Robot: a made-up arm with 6 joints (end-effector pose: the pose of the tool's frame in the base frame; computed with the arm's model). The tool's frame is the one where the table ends.
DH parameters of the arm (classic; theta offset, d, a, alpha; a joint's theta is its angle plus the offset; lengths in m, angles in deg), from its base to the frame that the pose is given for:
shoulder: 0 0.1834 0 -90
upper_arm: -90 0 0.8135 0
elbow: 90 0.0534 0 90
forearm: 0 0.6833 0 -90
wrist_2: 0 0 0 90
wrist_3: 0 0.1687 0 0
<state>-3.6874 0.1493 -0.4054 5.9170 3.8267 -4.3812</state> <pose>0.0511 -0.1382 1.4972 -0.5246 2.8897 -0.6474</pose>
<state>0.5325 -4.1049 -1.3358 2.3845 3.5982 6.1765</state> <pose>0.9473 0.5609 0.0327 2.6008 0.0193 -0.3445</pose>
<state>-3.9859 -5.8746 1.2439 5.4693 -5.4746 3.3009</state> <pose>-0.7133 0.8558 0.7812 -0.7805 -2.3814 -1.2606</pose>
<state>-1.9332 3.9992 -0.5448 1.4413 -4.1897 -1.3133</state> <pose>0.4753 0.6941 -0.9130 1.1313 0.3092 1.5944</pose>
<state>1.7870 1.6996 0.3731 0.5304 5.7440 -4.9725</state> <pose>-0.3459 1.5301 -0.2540 -0.2670 -2.1588 -2.1163</pose>
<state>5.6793 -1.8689 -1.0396 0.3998 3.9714 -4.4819</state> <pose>-0.6537 0.4570 -0.6360 1.0372 0.2662 0.6838</pose>
